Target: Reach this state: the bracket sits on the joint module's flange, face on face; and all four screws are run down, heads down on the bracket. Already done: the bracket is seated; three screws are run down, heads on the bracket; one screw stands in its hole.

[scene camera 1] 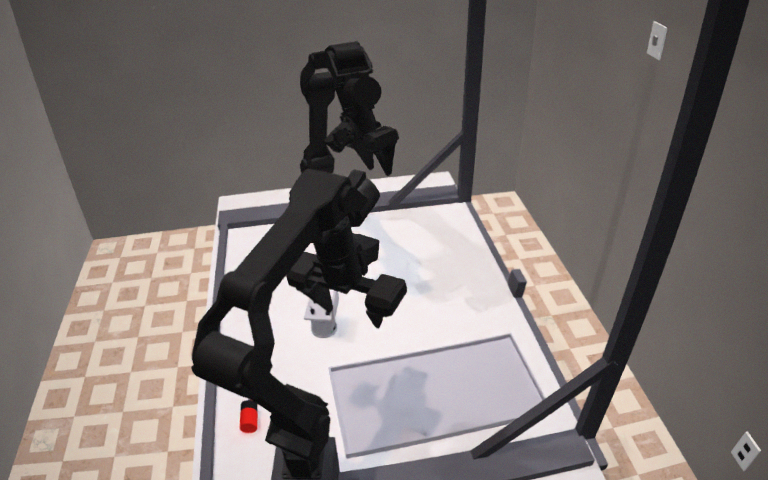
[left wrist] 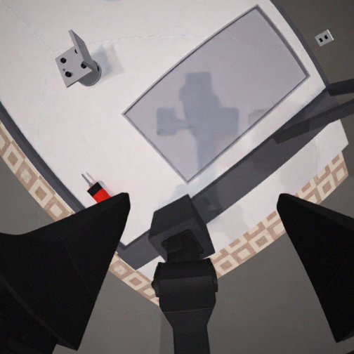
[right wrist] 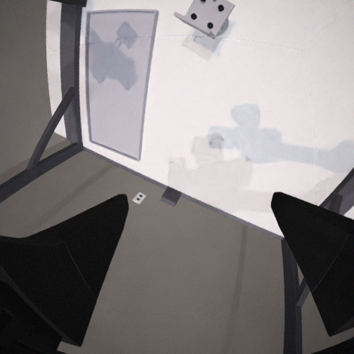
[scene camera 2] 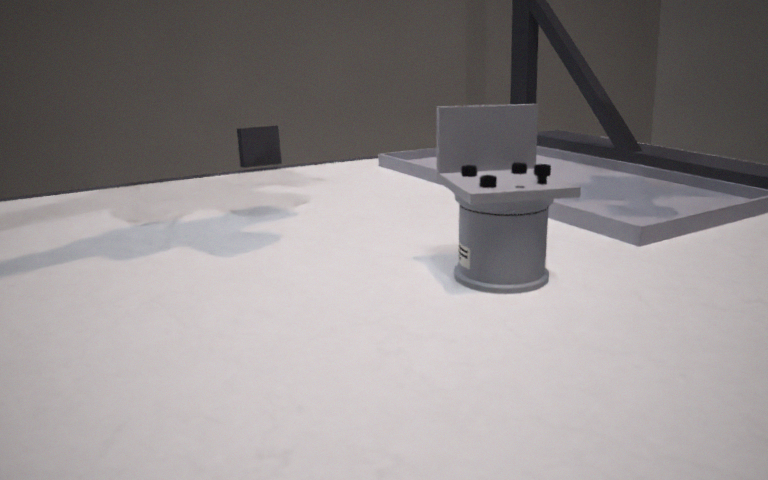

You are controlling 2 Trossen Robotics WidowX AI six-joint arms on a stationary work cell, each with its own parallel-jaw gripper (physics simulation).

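Pixels of known places: left gripper, fingertip midpoint: (scene camera 1: 354, 318); right gripper, fingertip midpoint: (scene camera 1: 380, 172); left arm's base, link origin: (scene camera 1: 303, 461).
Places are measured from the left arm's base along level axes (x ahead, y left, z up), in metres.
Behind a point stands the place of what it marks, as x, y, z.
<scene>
The grey joint module (scene camera 1: 323, 328) @(0.391, 0.003, -0.087) (scene camera 2: 502, 243) @(0.433, 0.032, -0.085) stands upright, with the L-shaped bracket (scene camera 2: 485, 135) @(0.420, -0.023, -0.027) (left wrist: 74, 64) (right wrist: 206, 15) flat on top. In scene camera 2, three black screws (scene camera 2: 468, 170) @(0.439, -0.009, -0.047) (scene camera 2: 487, 181) @(0.442, 0.026, -0.047) (scene camera 2: 518, 167) @(0.404, -0.006, -0.047) have their heads down on the bracket. The fourth screw (scene camera 2: 542, 172) @(0.406, 0.029, -0.044) stands higher at the plate's right, part of its shank showing. The red-and-black screwdriver (scene camera 1: 248, 418) @(0.143, 0.133, -0.084) (left wrist: 100, 194) lies at the lower left in scene camera 1. My left gripper (scene camera 1: 353, 316) @(0.157, -0.089, 0.181) (left wrist: 205, 200) is open, empty, high above the table; one finger overlaps the bracket in scene camera 1. My right gripper (scene camera 1: 380, 170) @(0.551, -0.132, 0.223) (right wrist: 201, 200) is open and empty, far from the module.
A shallow grey tray (scene camera 1: 337, 407) @(0.184, -0.040, -0.101) (scene camera 2: 640, 234) @(0.290, -0.014, -0.108) (left wrist: 155, 148) (right wrist: 148, 85) lies beside the module. Dark frame posts (scene camera 1: 474, 101) @(0.943, -0.391, 0.217) (scene camera 1: 671, 169) @(0.100, -0.509, 0.488) with slanted braces rise at the table's corners. A small dark block (scene camera 1: 517, 283) @(0.509, -0.458, -0.067) (scene camera 2: 259, 146) @(0.532, -0.452, -0.085) (right wrist: 171, 196) sits on the table's edge.
</scene>
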